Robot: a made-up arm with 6 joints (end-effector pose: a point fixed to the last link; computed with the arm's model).
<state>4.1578 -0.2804 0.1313 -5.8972 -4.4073 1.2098</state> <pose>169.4 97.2 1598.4 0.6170 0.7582 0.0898 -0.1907</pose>
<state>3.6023 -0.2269 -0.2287 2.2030 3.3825 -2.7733</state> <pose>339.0 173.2 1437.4 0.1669 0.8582 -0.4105 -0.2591</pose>
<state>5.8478 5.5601 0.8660 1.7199 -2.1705 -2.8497</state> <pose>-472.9 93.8 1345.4 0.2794 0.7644 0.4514 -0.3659</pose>
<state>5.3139 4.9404 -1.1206 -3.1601 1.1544 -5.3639</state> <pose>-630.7 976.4 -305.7 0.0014 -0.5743 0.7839 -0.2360</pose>
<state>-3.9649 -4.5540 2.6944 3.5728 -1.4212 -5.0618</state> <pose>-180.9 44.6 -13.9 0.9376 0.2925 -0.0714 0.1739</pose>
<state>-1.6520 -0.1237 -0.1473 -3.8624 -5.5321 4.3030</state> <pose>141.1 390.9 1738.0 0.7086 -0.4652 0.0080 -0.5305</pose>
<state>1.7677 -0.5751 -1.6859 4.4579 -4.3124 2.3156</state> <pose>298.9 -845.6 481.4 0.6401 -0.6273 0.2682 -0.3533</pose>
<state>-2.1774 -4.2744 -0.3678 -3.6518 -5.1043 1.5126</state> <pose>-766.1 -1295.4 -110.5 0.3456 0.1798 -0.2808 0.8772</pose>
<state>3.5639 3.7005 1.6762 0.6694 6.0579 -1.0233</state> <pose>1023.5 454.4 -84.5 0.0598 -0.4524 -0.2527 -0.8532</pose>
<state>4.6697 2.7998 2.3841 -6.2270 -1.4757 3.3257</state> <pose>36.0 383.2 -500.8 0.1623 -0.6016 0.7478 0.2291</pose>
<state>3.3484 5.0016 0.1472 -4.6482 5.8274 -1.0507</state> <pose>1508.6 365.5 752.0 0.4314 -0.5378 -0.0909 -0.7187</pose>
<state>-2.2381 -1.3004 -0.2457 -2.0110 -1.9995 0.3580</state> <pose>1003.6 991.8 473.5 0.7279 0.5565 -0.0414 0.3985</pose>
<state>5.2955 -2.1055 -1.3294 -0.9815 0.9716 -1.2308</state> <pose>-406.6 450.2 -1014.7 0.3801 0.4782 -0.7795 -0.1386</pose>
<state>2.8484 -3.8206 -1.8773 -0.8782 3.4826 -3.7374</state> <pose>-762.6 152.0 -83.3 0.3874 0.2951 0.8641 -0.1271</pose>
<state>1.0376 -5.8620 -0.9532 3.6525 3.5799 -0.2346</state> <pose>24.0 170.7 1399.2 0.1654 -0.5386 -0.7115 -0.4200</pose>
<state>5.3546 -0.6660 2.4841 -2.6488 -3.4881 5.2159</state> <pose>-28.7 40.4 769.6 0.8084 -0.4415 -0.2119 0.3266</pose>
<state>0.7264 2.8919 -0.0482 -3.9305 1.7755 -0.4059</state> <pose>278.9 451.1 -1219.6 0.3823 -0.2443 -0.4919 -0.7432</pose>
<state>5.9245 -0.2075 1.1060 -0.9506 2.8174 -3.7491</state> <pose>200.3 -92.4 1275.7 0.1156 0.8927 -0.2660 -0.3450</pose>
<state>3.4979 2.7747 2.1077 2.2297 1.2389 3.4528</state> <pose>435.8 -9.9 -620.5 0.3416 0.8687 0.0552 0.3544</pose>
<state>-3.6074 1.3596 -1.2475 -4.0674 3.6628 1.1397</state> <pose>-827.8 461.7 828.1 0.2175 -0.9250 -0.3034 -0.0711</pose>
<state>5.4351 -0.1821 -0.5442 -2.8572 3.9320 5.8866</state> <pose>-225.1 353.0 1477.6 0.3932 0.7321 -0.0228 0.5558</pose>
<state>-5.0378 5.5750 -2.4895 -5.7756 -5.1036 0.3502</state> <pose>-314.1 -590.9 91.3 0.4641 0.1701 -0.8271 0.2675</pose>
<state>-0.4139 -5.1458 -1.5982 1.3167 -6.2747 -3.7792</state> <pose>390.1 -137.6 1261.0 0.1278 0.1921 -0.1216 -0.9654</pose>
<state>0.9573 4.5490 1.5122 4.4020 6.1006 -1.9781</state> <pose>-635.2 -797.9 825.9 0.1091 0.1194 0.0036 -0.9868</pose>
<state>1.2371 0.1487 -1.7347 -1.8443 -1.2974 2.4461</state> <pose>-368.8 -474.8 1045.8 0.7391 -0.2462 -0.5580 0.2859</pose>
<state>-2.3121 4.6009 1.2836 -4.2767 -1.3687 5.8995</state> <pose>616.0 861.1 724.7 0.8029 -0.1173 -0.5599 -0.1676</pose>
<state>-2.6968 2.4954 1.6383 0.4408 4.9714 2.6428</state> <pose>-37.1 30.2 -1031.7 0.1499 0.3586 -0.8985 -0.2038</pose>
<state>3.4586 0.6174 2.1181 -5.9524 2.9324 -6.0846</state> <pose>-607.5 -242.9 410.7 0.0812 -0.2972 -0.0338 -0.9508</pose>
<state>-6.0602 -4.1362 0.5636 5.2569 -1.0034 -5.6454</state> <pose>1038.2 396.1 -948.7 0.4626 -0.3257 0.7395 0.3649</pose>
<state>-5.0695 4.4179 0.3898 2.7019 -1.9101 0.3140</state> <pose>-448.6 -1320.4 118.6 0.6783 -0.2836 0.1034 -0.6699</pose>
